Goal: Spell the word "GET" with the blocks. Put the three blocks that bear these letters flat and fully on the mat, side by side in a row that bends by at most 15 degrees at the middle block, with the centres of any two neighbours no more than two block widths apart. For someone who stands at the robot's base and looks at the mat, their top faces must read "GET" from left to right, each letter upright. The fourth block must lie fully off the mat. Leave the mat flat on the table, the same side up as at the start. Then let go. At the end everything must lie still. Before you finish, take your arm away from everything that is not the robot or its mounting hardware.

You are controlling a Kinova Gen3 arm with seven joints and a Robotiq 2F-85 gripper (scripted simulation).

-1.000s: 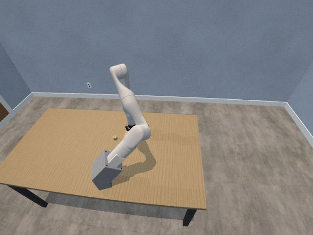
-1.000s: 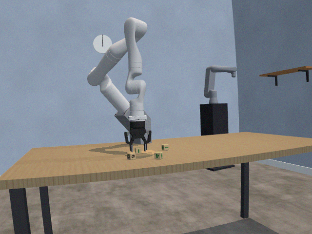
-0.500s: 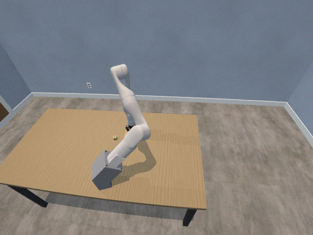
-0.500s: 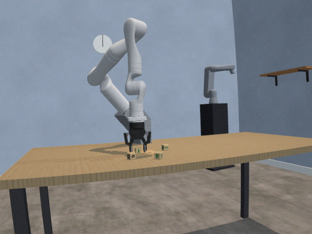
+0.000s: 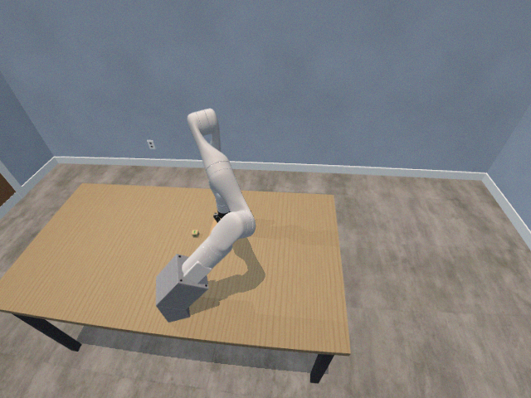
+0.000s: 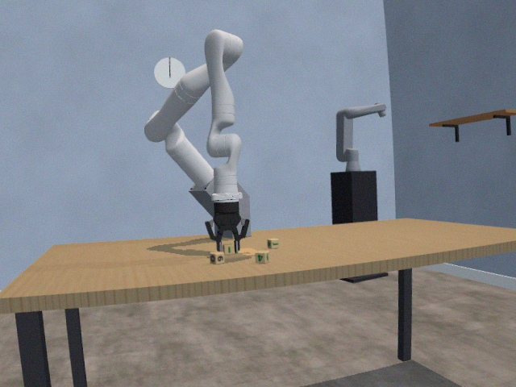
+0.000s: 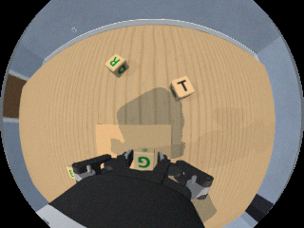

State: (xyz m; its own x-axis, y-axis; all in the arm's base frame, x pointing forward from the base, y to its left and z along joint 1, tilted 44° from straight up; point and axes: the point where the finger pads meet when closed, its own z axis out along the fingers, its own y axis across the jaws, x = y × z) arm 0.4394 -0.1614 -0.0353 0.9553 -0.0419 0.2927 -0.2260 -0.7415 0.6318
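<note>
My hand is right at the G block. From my hand the other things lie so: T block (10 cm ahead, 8 cm to the right, 1 cm below); mat (3 cm to the left, 2 cm below, 1 cm behind).
</note>
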